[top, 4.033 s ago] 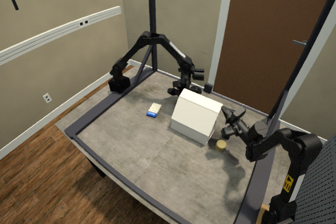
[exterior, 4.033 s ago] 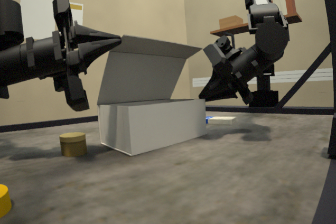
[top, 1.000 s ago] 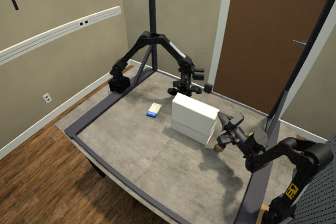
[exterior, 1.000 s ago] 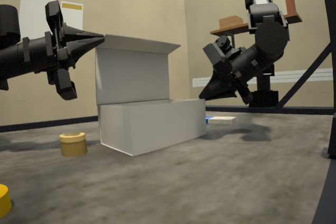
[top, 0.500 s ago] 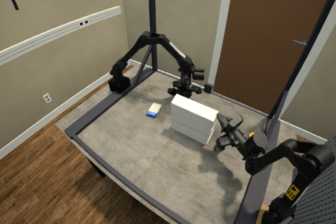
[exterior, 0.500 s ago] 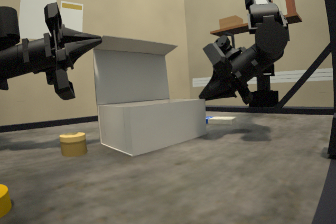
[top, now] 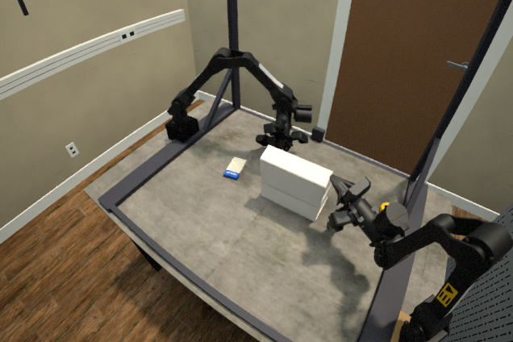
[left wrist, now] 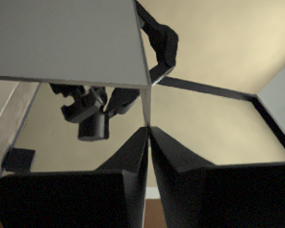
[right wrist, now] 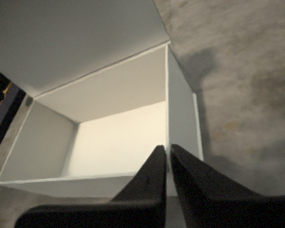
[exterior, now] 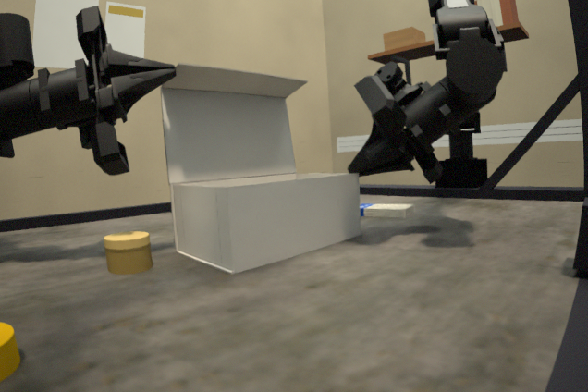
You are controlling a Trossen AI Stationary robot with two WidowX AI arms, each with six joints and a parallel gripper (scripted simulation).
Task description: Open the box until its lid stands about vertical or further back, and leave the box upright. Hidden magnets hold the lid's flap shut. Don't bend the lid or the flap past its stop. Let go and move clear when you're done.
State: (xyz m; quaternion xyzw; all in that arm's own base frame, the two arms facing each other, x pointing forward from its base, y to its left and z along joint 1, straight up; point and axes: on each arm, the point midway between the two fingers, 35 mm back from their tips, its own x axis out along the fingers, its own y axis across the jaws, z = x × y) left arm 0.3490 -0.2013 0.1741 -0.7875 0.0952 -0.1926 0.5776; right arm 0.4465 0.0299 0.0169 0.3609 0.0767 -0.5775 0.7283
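Now: right hand 8 cm short of the flap, 14 cm to the right of it and 10 cm below it. Also, from my right hand: box (7 cm ahead, 13 cm to the left, 2 cm above).
Right now my left hand is 30 mm short of the flap and 130 mm to the left of it. Also, from my left hand: box 20 mm ahead, 130 mm to the right, 80 mm below.
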